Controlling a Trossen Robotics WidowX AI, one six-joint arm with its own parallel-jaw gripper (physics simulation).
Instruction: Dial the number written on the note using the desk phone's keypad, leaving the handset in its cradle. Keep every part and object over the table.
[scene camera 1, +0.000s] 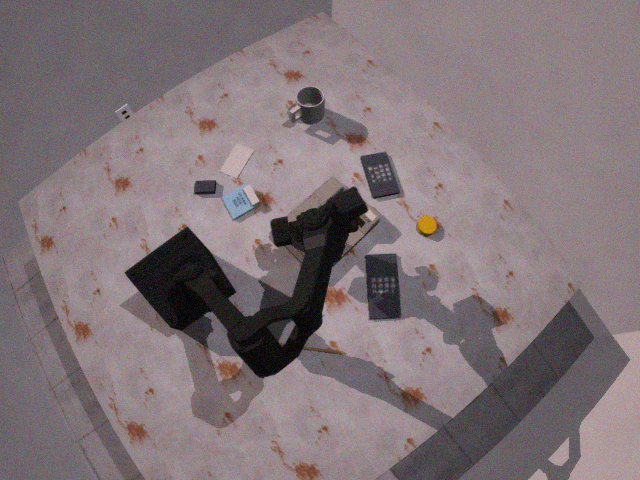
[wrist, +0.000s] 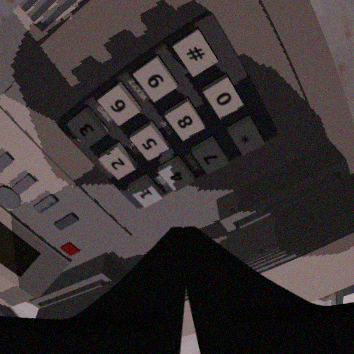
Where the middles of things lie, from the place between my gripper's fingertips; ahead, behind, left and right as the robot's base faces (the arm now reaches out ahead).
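Beige desk phone (wrist: 72, 226), from my hand: 3 cm below, 3 cm ahead. 1 key (wrist: 144, 189), from my hand: 2 cm below, 1 cm to the right, 1 cm ahead. Handset (scene camera 1: 332, 187), from my hand: 5 cm to the left, 2 cm ahead, 1 cm below. 4 key (wrist: 174, 171), from my hand: 2 cm below, 1 cm to the right.
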